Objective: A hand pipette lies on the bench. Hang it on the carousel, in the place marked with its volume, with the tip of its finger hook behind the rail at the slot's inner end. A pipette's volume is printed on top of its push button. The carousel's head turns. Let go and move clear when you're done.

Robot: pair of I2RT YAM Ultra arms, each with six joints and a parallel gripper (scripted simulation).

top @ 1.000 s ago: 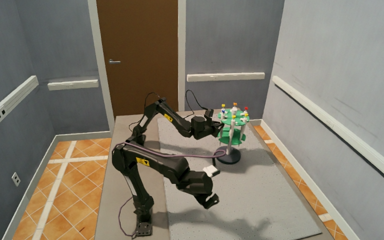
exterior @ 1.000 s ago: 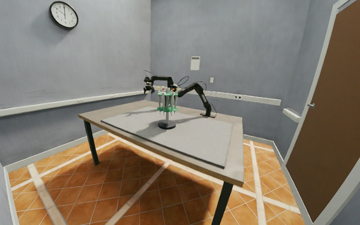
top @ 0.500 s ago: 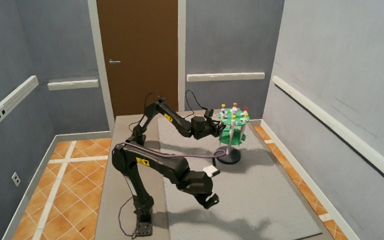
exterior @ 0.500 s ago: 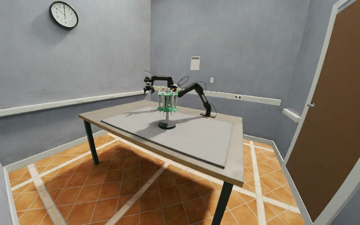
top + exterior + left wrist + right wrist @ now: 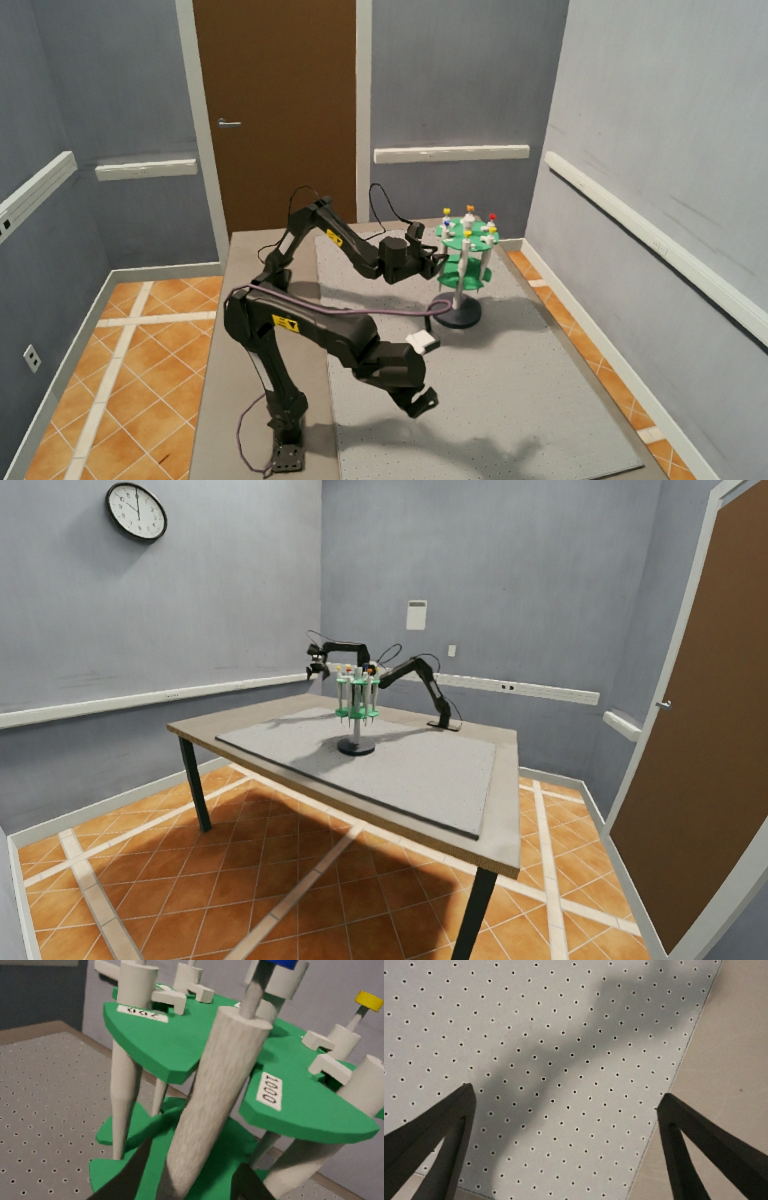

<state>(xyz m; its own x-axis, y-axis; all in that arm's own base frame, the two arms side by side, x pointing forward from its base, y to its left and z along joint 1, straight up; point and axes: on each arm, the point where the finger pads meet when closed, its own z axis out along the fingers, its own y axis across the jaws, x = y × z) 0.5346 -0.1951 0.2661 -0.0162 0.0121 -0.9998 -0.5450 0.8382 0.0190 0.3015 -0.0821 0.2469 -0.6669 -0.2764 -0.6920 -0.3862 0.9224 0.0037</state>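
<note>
The pipette lies 20 mm below my left hand, 20 mm ahead of it and 10 mm to the left of it.
</note>
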